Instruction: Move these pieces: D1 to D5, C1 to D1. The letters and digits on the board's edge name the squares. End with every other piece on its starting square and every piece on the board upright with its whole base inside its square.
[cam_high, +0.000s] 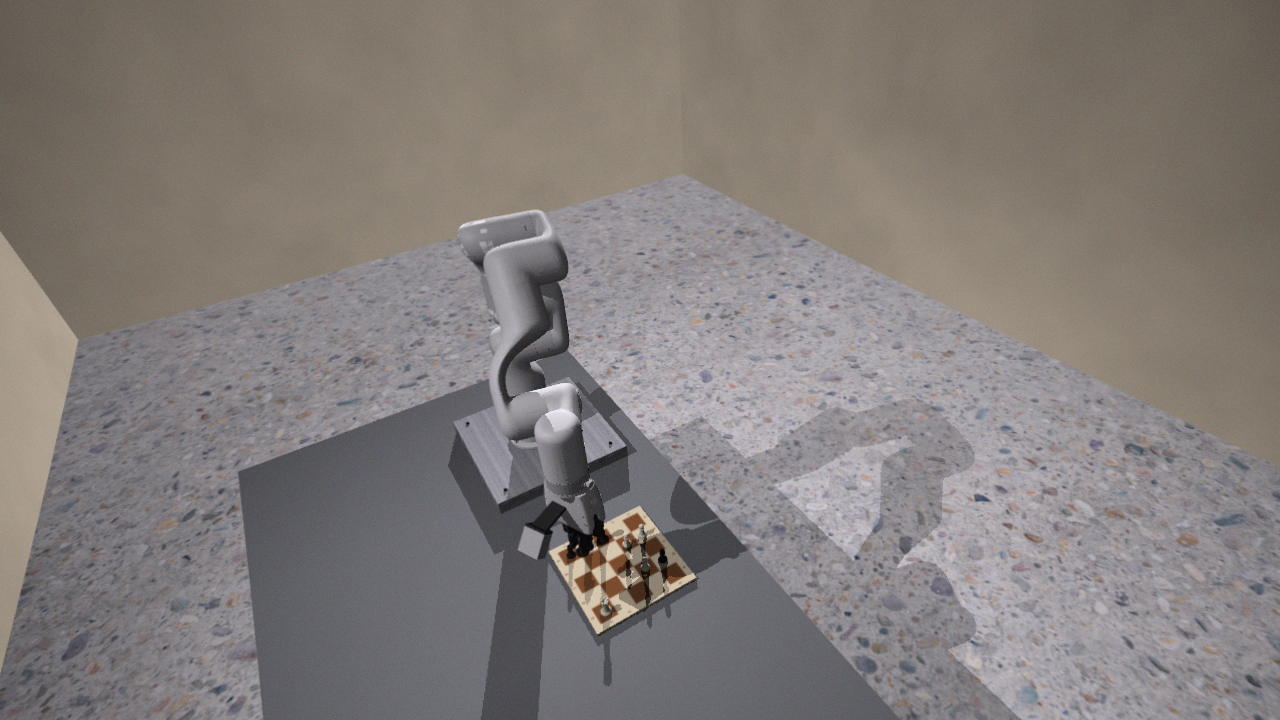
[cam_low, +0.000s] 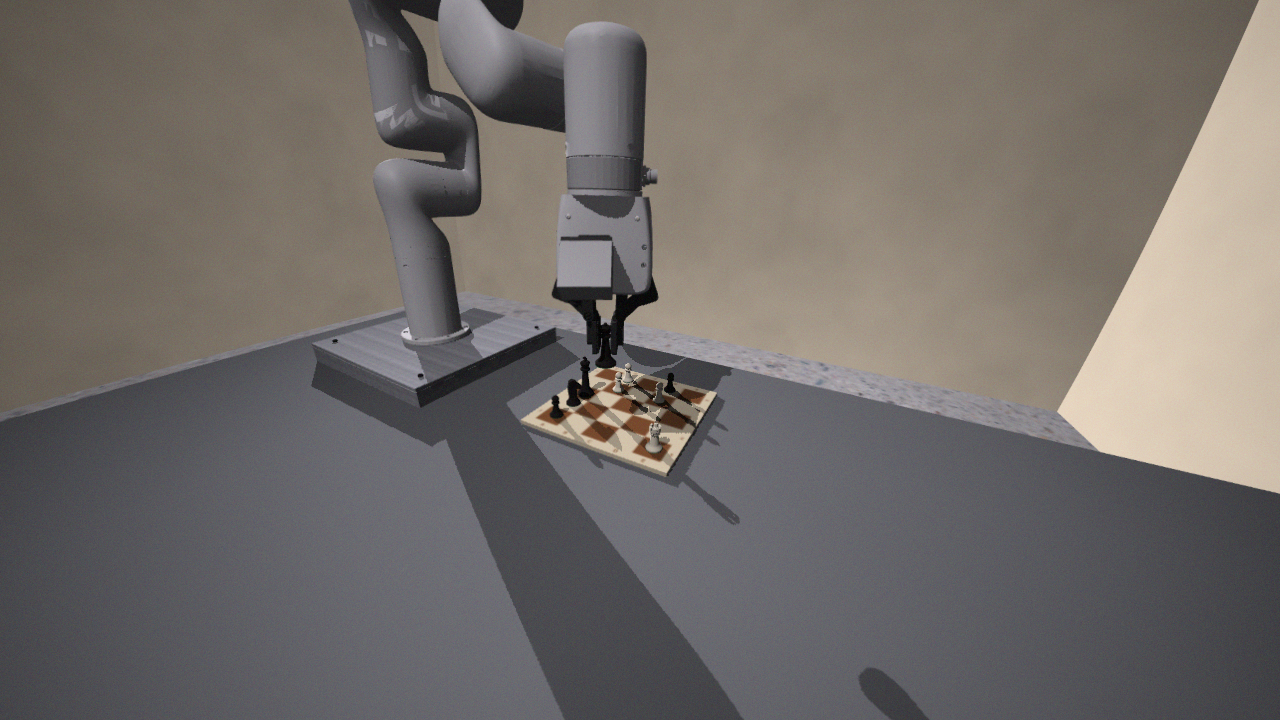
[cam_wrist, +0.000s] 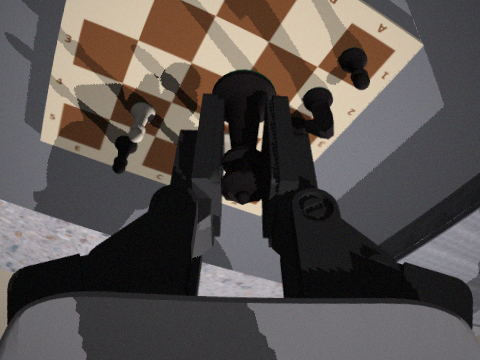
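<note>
Now: the white piece 120 mm below my hand, 70 mm ahead of it and 20 mm to the left of it. From my hand the other things lie so: chessboard: 140 mm below, 70 mm to the left, 20 mm behind.
</note>
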